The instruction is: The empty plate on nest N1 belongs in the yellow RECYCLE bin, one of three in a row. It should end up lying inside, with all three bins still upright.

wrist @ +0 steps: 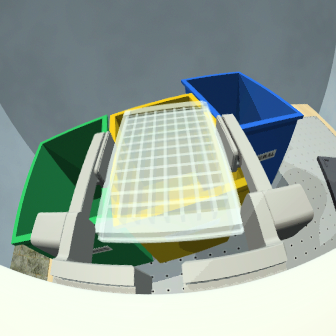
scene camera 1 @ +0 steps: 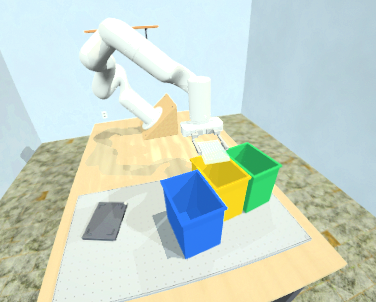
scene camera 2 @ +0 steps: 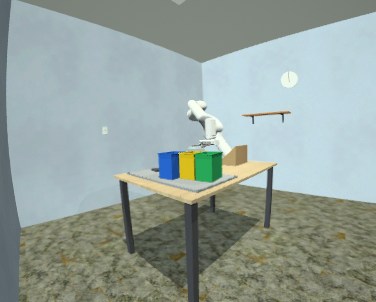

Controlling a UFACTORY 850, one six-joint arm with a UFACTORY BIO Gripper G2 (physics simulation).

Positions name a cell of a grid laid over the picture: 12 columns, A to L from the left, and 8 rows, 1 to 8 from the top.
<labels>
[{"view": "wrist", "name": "my gripper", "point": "F4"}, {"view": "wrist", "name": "blue bin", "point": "J3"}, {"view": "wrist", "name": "yellow bin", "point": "F6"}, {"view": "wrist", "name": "green bin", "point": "B5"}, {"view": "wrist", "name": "gridded plate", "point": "G5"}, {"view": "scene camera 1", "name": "my gripper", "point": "G5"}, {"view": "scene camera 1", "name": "blue bin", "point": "G6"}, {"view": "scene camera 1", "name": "yellow bin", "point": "H5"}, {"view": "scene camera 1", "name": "green bin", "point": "I5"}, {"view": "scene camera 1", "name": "dark grey nest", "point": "D6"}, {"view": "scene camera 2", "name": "green bin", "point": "G5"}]
</labels>
